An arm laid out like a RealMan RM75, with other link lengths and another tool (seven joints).
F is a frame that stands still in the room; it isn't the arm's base.
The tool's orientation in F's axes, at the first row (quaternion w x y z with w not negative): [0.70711 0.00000 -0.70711 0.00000]
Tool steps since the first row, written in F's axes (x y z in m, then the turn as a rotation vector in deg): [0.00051 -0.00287 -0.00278 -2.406 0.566 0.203]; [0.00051 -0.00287 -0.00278 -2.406 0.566 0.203]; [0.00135 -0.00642 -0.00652 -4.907 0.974 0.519]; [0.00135 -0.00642 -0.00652 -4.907 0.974 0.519]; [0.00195 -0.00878 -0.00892 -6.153 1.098 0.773]
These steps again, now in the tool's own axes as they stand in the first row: [-0.00278 -0.00287 -0.00051 0.203 0.566 2.406]; [-0.00278 -0.00287 -0.00051 0.203 0.566 2.406]; [-0.00652 -0.00642 -0.00135 0.519 0.974 4.907]; [-0.00652 -0.00642 -0.00135 0.519 0.974 4.907]; [-0.00892 -0.00878 -0.00195 0.773 1.098 6.153]
